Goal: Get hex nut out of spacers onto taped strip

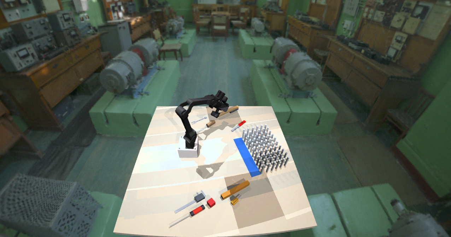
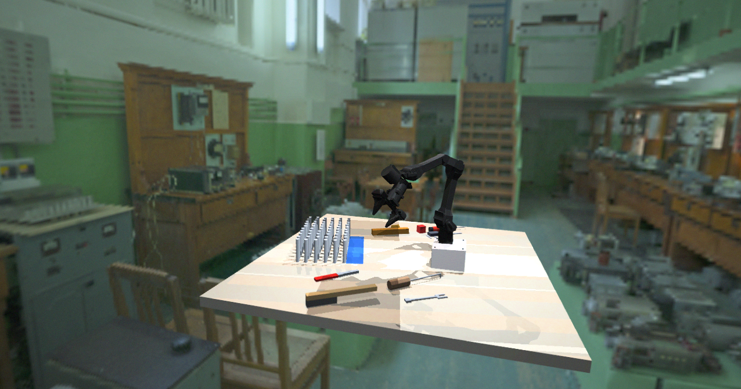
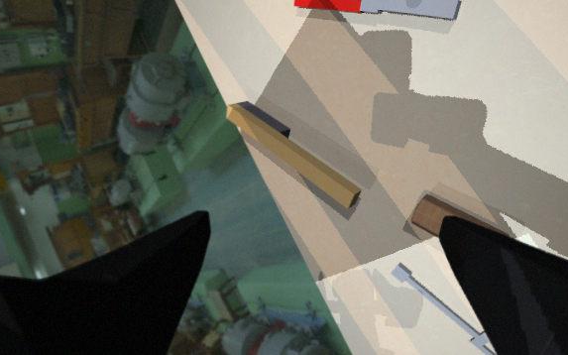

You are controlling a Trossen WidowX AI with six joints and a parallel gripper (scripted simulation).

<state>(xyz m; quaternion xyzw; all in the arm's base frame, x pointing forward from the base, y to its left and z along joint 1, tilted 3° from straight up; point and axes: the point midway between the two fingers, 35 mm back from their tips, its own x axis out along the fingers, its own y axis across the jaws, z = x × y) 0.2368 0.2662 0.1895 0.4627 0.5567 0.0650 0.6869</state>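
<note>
The grey wrench is 220 mm behind my gripper tip, 130 mm to the left of it and 240 mm below it. Also, from my gripper tip: yellow-handled scraper (80 mm ahead, 700 mm to the right, 230 mm below); then blue taped strip (200 mm ahead, 310 mm to the right, 250 mm below); then orange bar (90 mm ahead, 620 mm to the right, 230 mm below).
</note>
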